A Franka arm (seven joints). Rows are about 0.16 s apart.
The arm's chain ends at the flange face. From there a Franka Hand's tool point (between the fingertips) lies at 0.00 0.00 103.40 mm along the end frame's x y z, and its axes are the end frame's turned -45 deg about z.
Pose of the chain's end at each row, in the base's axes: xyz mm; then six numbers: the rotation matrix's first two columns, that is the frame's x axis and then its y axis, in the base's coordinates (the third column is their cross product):
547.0 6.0 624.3 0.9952 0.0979 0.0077 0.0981 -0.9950 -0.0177
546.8 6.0 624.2 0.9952 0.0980 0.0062 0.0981 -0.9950 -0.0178
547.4 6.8 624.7 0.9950 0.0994 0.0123 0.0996 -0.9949 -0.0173
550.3 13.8 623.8 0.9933 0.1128 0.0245 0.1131 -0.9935 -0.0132
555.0 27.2 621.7 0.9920 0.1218 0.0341 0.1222 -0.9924 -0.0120
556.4 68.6 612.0 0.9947 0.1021 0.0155 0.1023 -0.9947 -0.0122
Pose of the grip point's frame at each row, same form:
547.6 7.9 520.9 0.6343 0.7728 0.0180 0.7731 -0.6343 -0.0071
547.3 7.9 520.8 0.6343 0.7729 0.0170 0.7731 -0.6343 -0.0082
548.5 8.7 521.3 0.6331 0.7738 0.0209 0.7740 -0.6332 -0.0035
552.7 15.4 520.4 0.6224 0.7823 0.0267 0.7823 -0.6227 0.0080
558.3 28.9 518.4 0.6150 0.7879 0.0326 0.7879 -0.6156 0.0156
557.9 70.0 508.6 0.6310 0.7756 0.0196 0.7757 -0.6312 0.0023

